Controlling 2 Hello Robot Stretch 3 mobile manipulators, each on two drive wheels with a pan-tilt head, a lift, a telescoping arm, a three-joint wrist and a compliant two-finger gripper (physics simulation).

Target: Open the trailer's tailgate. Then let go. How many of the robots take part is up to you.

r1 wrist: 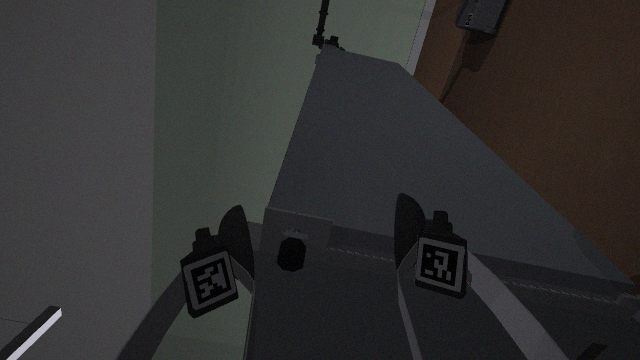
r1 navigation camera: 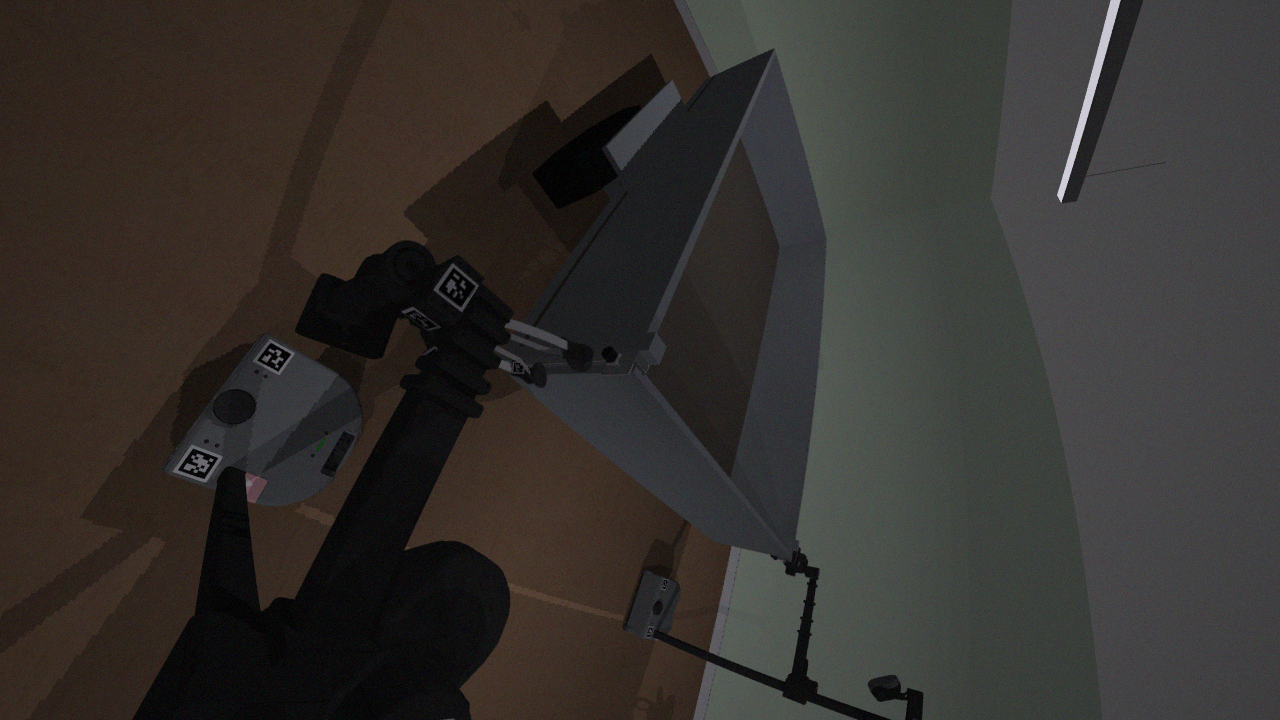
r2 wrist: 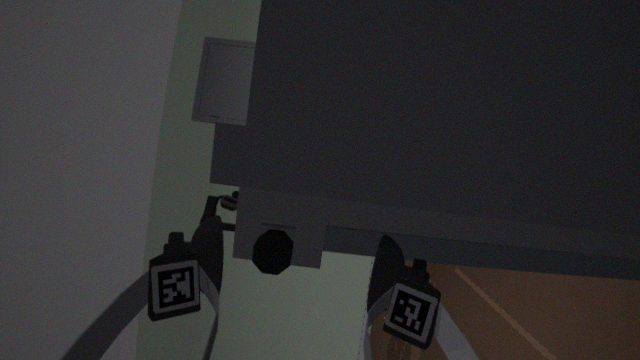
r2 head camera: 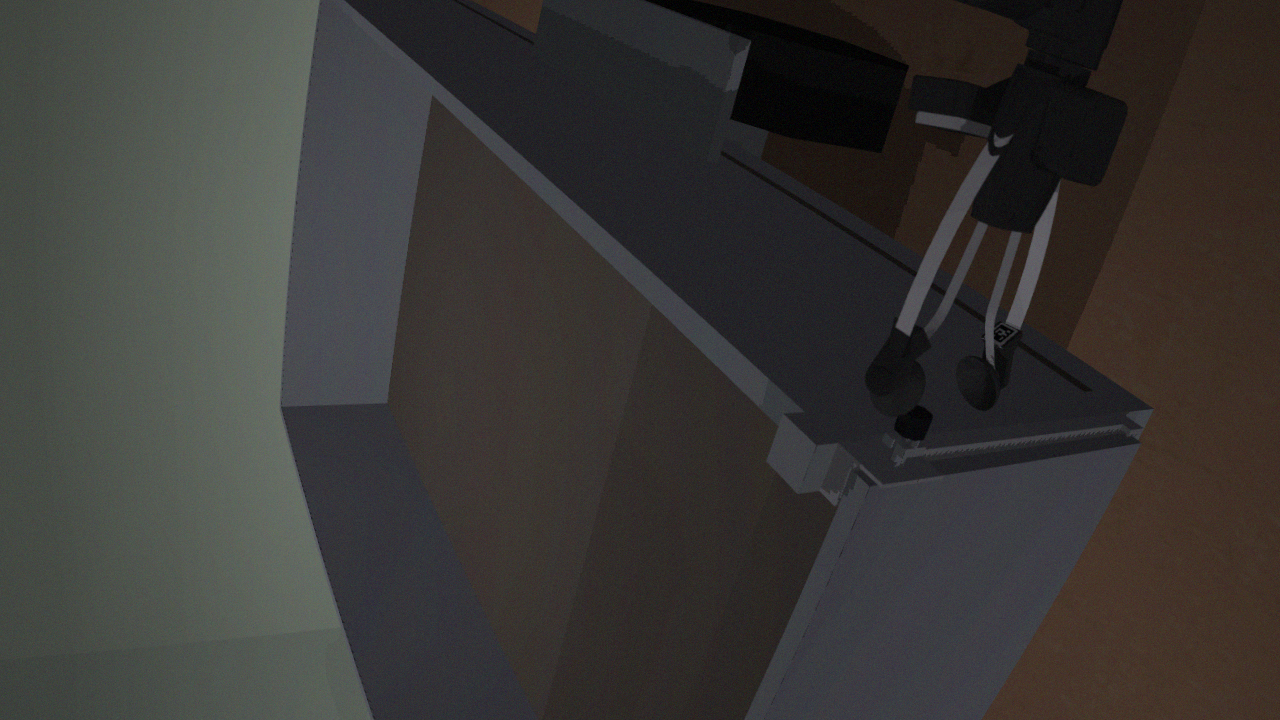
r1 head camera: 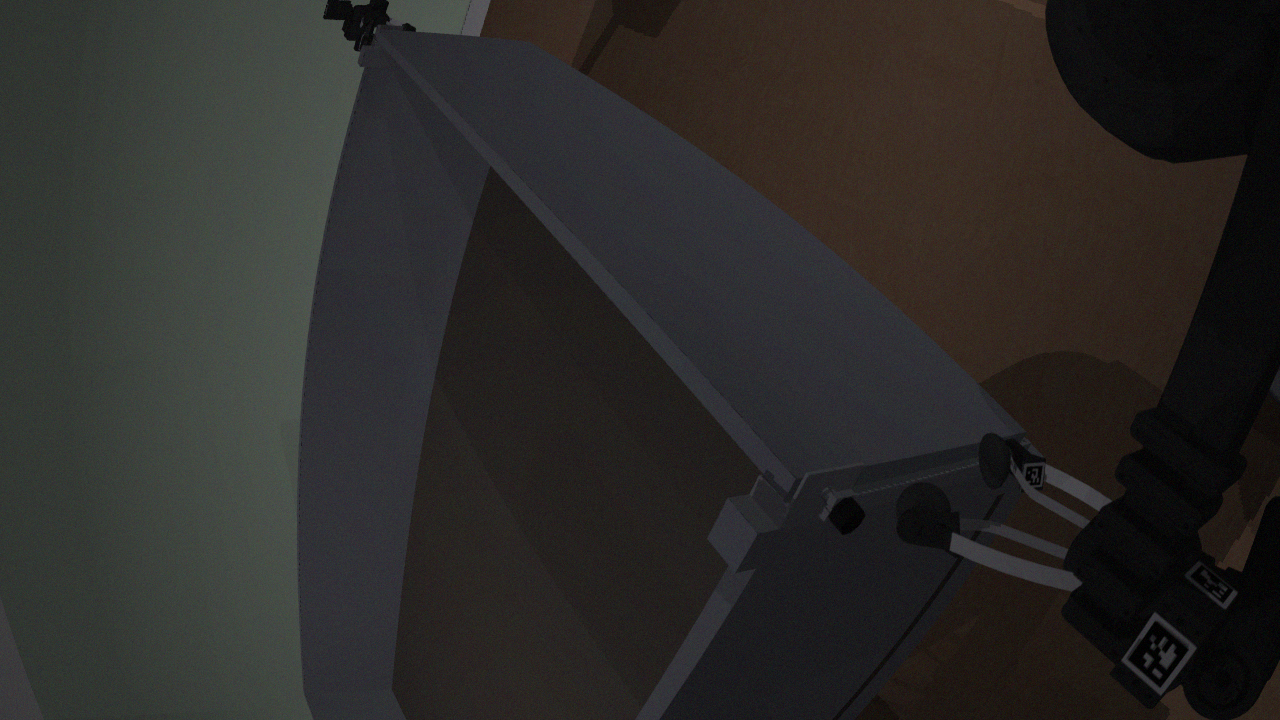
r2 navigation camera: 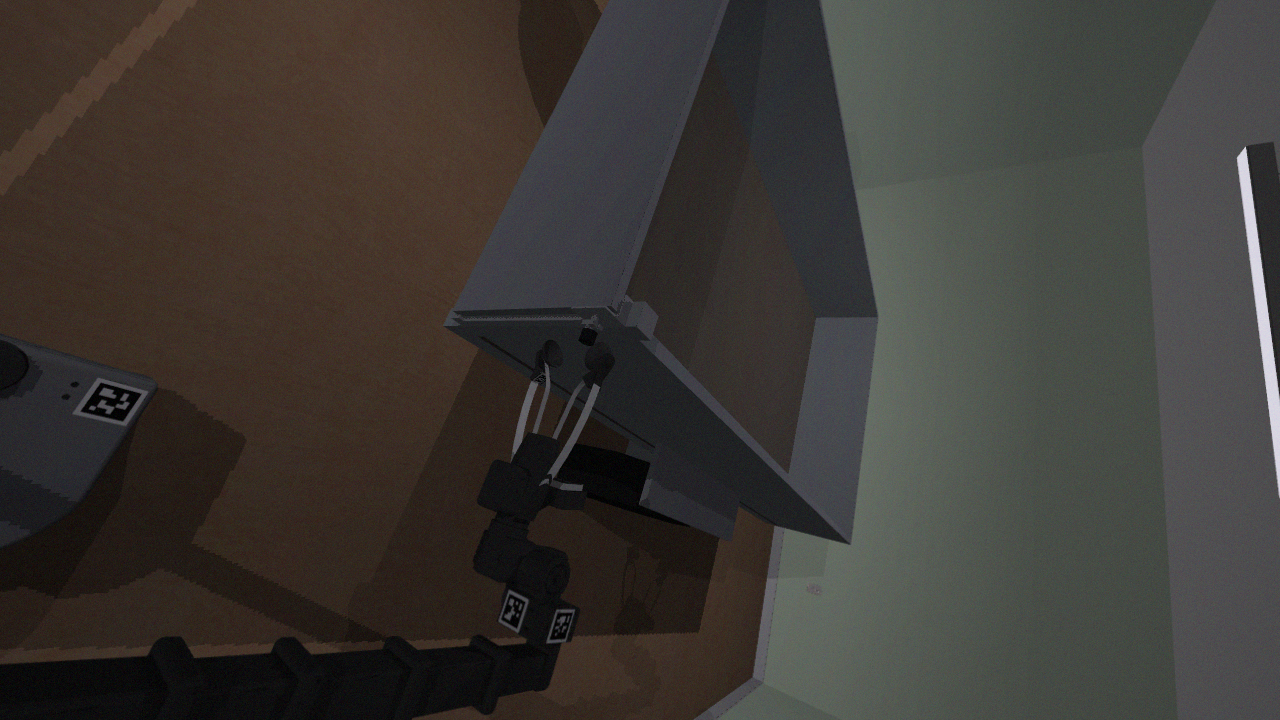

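Note:
The grey trailer's tailgate (r1 head camera: 716,250) (r1 navigation camera: 662,461) (r1 wrist: 370,145) (r2 head camera: 948,555) (r2 navigation camera: 581,179) stands upright across one end of the brown bed (r1 head camera: 572,447) (r2 head camera: 537,358). A latch with a black knob (r1 head camera: 845,515) (r1 navigation camera: 610,354) (r1 wrist: 291,254) is at its corner by r1; another black knob (r2 head camera: 913,422) (r2 navigation camera: 588,335) (r2 wrist: 272,251) is at r2's corner. My r1 gripper (r1 head camera: 959,487) (r1 navigation camera: 557,364) (r1 wrist: 324,234) is open, its fingertips apart on either side of the knob in the wrist view. My r2 gripper (r2 head camera: 936,385) (r2 navigation camera: 575,358) (r2 wrist: 298,255) is open, close to its knob, holding nothing.
A black wheel (r1 navigation camera: 577,165) (r2 head camera: 814,102) under a grey fender (r1 navigation camera: 646,125) (r2 head camera: 644,67) juts out from the trailer's side. The r2 base (r1 navigation camera: 651,604) stands on the floor beyond the tailgate. A green wall (r1 head camera: 161,268) (r2 navigation camera: 1002,358) is behind the trailer.

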